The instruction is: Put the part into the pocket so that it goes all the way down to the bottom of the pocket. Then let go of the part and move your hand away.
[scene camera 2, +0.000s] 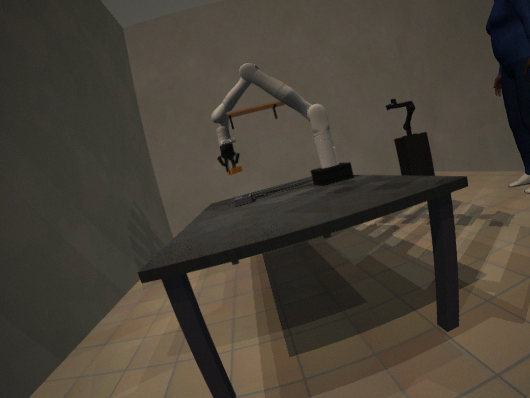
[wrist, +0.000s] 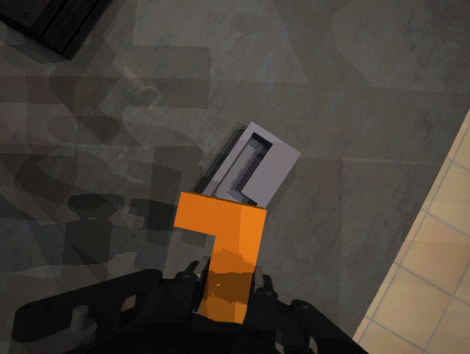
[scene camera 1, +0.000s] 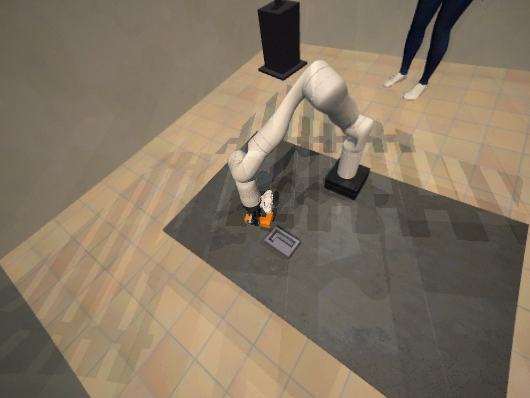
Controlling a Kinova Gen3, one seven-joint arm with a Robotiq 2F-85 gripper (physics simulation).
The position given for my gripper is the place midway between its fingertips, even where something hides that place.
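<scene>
My gripper [wrist: 230,273] is holding an orange L-shaped part [wrist: 238,227]; the orange L-shaped part touches nothing else.
</scene>
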